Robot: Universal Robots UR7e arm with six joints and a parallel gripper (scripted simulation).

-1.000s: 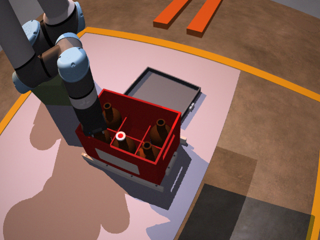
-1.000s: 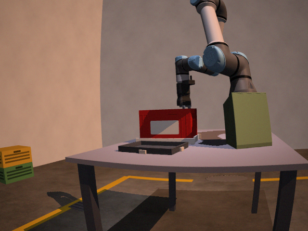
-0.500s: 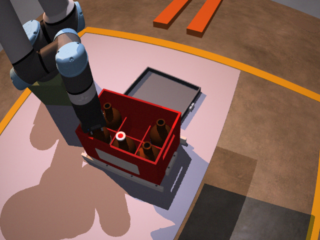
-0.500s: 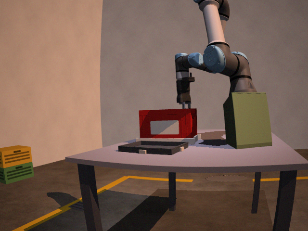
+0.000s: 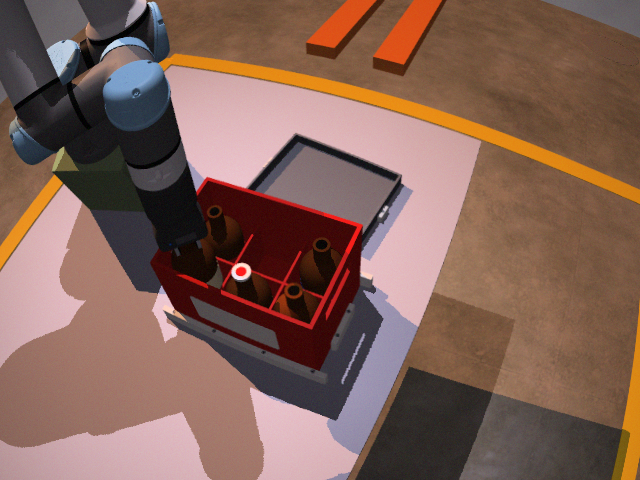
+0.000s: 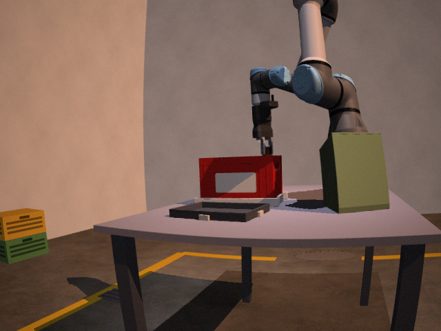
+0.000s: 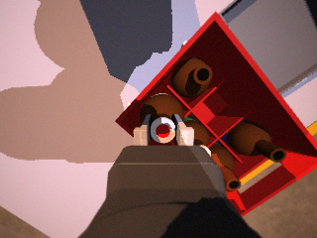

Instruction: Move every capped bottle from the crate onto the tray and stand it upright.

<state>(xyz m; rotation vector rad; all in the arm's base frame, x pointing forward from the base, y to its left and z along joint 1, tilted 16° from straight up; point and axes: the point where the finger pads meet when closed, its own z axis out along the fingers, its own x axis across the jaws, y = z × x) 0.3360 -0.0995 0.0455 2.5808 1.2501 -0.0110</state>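
Now: the capped brown bottle 6 cm below my hand. From my hand the other things lie so: red crate (11 cm below, 8 cm ahead, 5 cm to the left); then open bottle (11 cm below, 8 cm to the left, 1 cm behind); then dark tray (32 cm to the left, 19 cm below, 5 cm ahead).
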